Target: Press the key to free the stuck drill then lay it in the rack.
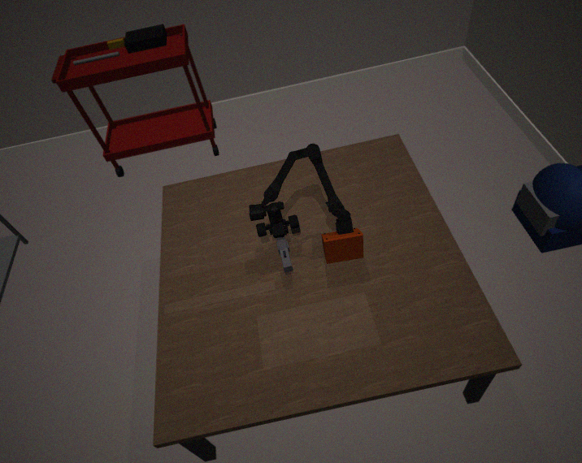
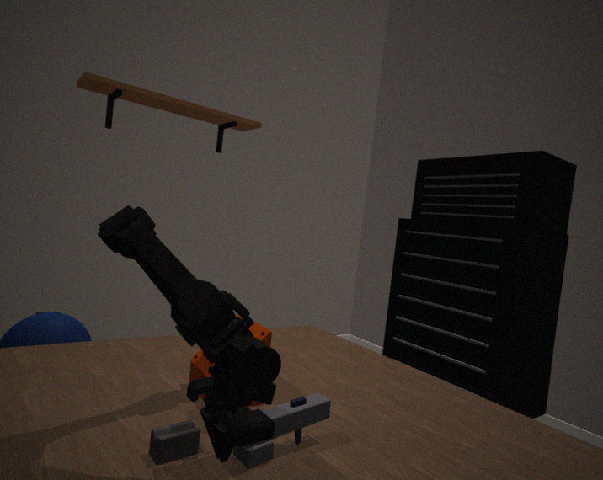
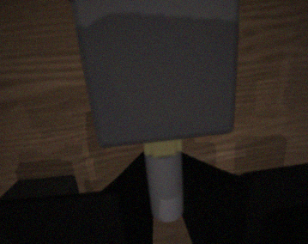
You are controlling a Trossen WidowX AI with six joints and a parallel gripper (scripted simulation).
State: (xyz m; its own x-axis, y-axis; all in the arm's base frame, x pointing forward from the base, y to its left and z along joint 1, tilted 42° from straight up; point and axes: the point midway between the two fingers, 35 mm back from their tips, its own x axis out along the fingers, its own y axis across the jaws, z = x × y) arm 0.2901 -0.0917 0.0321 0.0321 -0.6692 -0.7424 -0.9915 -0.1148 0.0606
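Now: the drill 5 cm to the left of my gripper tip, 4 cm above it and 1 cm behind it. Round my gripper tip: grey housing block 12 cm to the left, 3 cm above, 2 cm behind; then small dark key 15 cm to the left, 4 cm above, 2 cm behind; then small grey rack 7 cm behind, 6 cm to the right.
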